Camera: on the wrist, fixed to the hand. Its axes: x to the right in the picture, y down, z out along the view.
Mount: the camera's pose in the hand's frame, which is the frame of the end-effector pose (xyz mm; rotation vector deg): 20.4 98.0 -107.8 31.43 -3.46 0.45
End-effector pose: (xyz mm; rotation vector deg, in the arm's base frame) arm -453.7 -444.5 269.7 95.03 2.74 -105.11
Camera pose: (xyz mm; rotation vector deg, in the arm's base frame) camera -311.7 -482.7 268.3 111.69 -30.40 -114.87
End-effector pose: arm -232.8 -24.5 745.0 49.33 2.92 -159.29
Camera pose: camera -167.1 -113.2 647.8 50.29 -43.09 -163.00
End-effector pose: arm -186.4 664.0 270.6 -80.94 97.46 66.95
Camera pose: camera -278.8 560.6 319.6 -58.36 103.24 37.85
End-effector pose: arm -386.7 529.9 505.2 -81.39 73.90 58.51
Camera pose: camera -482.9 418.8 499.3 -54.86 79.94 36.51
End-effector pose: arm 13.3 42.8 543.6 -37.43 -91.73 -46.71
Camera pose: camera 150.6 15.2 588.7 -16.57 -101.61 -18.42
